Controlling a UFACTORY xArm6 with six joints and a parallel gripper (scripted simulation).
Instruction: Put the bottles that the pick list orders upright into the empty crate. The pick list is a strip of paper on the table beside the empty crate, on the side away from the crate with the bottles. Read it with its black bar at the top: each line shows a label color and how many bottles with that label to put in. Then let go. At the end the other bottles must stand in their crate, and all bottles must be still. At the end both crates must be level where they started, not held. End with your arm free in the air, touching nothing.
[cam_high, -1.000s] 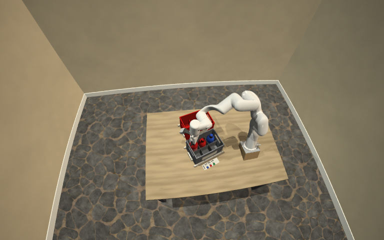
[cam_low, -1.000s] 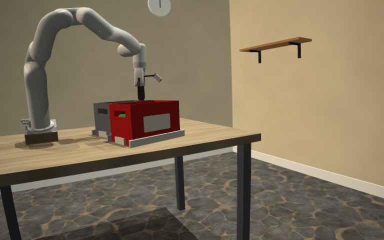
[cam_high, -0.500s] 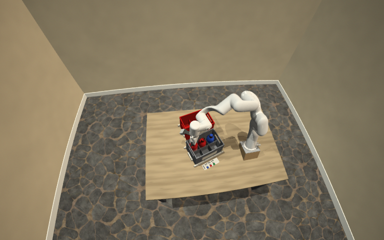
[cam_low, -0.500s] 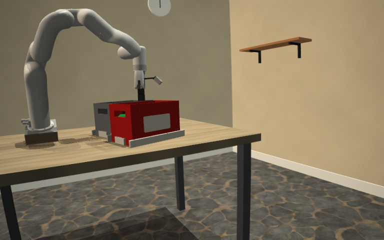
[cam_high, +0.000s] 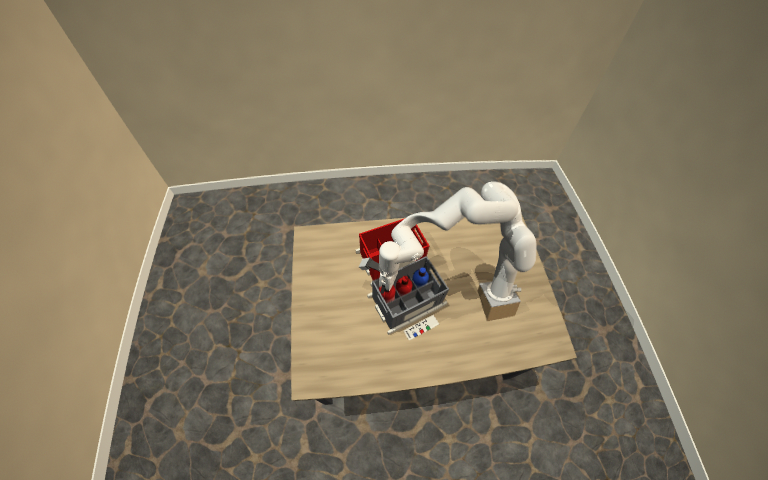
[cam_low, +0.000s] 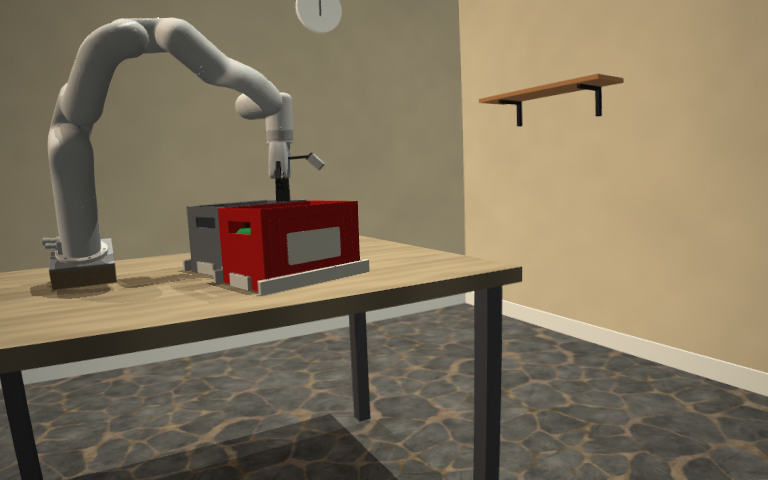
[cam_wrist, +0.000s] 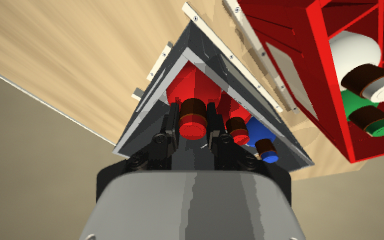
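The grey crate is 10 cm behind my hand, 1 cm to the right of it and 10 cm below it. Also, from my hand: white-label bottle (5 cm behind, 19 cm to the right, 10 cm below); red crate (3 cm behind, 23 cm to the right, 10 cm below); blue bottle (16 cm behind, 9 cm to the right, 10 cm below).
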